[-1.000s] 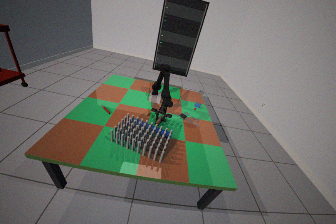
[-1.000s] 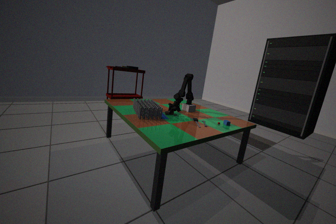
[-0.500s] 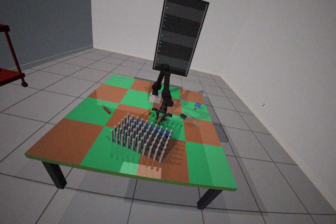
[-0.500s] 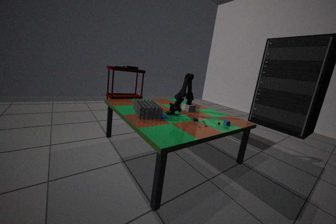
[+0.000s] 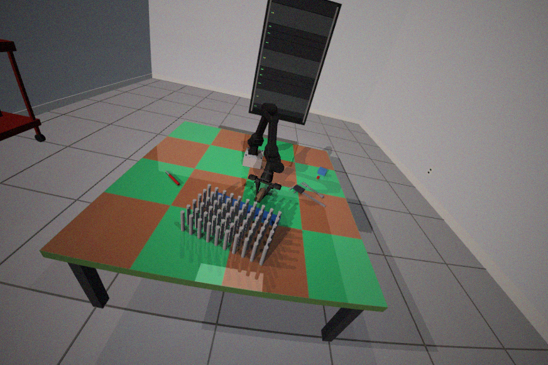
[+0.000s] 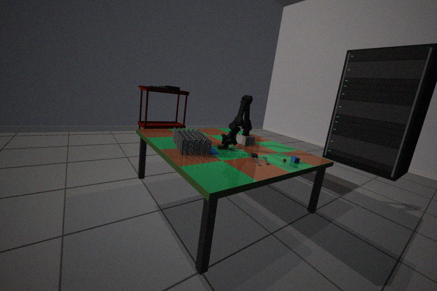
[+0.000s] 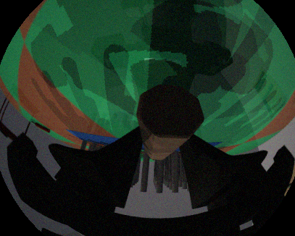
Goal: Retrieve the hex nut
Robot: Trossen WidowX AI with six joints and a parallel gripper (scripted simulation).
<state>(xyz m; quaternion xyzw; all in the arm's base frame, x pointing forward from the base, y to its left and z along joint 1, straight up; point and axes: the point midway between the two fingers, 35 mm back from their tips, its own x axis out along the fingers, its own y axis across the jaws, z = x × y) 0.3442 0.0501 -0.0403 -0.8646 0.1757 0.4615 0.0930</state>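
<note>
Now: gripper tip 90 mm short of the hook tool and 40 mm to the left of it. The rest, counted from my gripper tip: grey wrench 350 mm to the left, 120 mm behind, 10 mm below; then small red block 430 mm to the left, 260 mm behind; then blue taped strip 90 mm ahead, 80 mm to the right, 10 mm below.
</note>
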